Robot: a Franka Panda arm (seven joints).
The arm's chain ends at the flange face. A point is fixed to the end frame.
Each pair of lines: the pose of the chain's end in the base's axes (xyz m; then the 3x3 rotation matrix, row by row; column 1 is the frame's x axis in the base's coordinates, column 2 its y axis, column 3 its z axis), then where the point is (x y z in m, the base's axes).
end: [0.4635 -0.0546 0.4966], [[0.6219 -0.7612 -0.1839], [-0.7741 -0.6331 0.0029], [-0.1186 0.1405 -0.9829]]
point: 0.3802 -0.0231 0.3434
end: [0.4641 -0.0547 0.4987], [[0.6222 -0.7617 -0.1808], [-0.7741 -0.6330 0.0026], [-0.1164 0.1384 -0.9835]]
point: 0.3812 -0.0233 0.3452
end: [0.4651 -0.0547 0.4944], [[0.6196 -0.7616 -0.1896], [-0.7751 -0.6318 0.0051], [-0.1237 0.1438 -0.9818]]
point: 0.3809 -0.0228 0.3418
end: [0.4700 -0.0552 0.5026], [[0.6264 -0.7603 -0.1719], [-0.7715 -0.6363 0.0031], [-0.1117 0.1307 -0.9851]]
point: 0.3884 -0.0239 0.3484
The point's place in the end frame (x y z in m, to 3 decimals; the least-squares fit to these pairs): -0.058 0.022 0.166
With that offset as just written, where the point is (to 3 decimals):
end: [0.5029 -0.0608 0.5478], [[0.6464 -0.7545 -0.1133], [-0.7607 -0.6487 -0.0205], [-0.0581 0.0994 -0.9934]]
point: 0.430 -0.034 0.388
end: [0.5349 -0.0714 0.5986], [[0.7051 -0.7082 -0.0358], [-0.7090 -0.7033 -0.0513], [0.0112 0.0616 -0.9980]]
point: 0.472 -0.054 0.434
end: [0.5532 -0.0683 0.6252], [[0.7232 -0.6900 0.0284], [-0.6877 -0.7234 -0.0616], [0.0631 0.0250 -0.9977]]
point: 0.501 -0.055 0.456
